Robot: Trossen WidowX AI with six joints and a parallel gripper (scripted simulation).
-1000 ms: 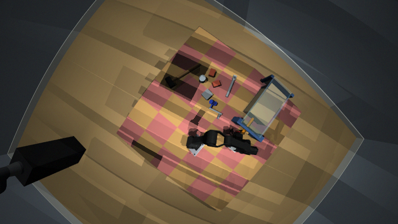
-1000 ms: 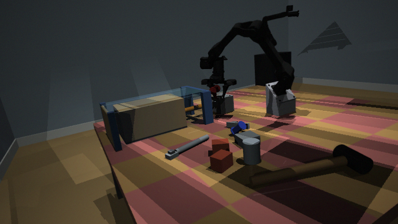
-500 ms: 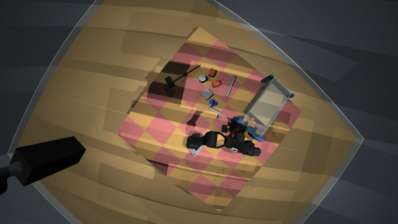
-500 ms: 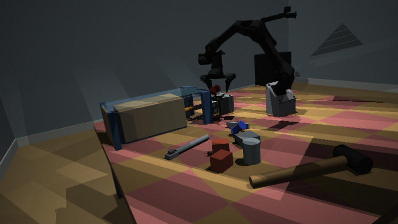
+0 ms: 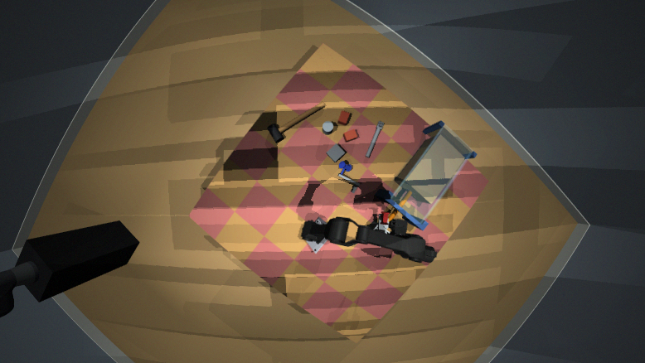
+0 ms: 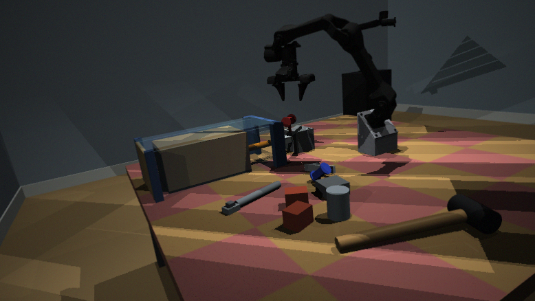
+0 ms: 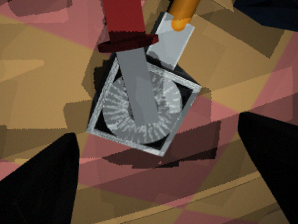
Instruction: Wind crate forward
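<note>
The red knob is 40 mm ahead of my gripper tip, 40 mm to the left of it and 80 mm below it. Round my gripper tip: grey winch (50 mm behind, 30 mm to the right, 180 mm below); then blue-knobbed winch handle (90 mm ahead, 290 mm to the left, 190 mm below); then grey crank arm (10 mm ahead, 10 mm to the left, 110 mm below).
</note>
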